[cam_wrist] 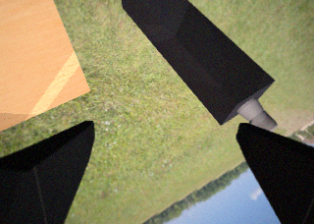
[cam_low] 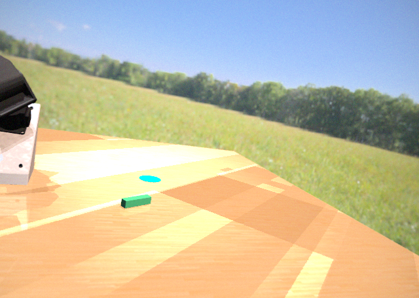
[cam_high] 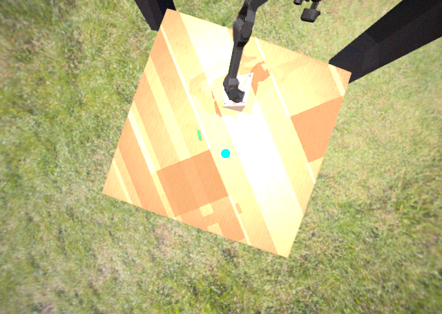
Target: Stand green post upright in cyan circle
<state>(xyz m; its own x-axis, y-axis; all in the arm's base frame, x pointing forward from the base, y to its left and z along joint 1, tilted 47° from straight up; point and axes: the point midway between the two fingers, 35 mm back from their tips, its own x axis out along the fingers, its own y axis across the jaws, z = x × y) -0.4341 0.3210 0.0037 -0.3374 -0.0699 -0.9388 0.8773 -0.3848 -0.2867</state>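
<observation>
My gripper tip is now 710 mm short of the green post, 410 mm to the left of it and 350 mm above it. From my gripper tip the other things lie so: cyan circle (770 mm ahead, 360 mm below, 220 mm to the right).
</observation>
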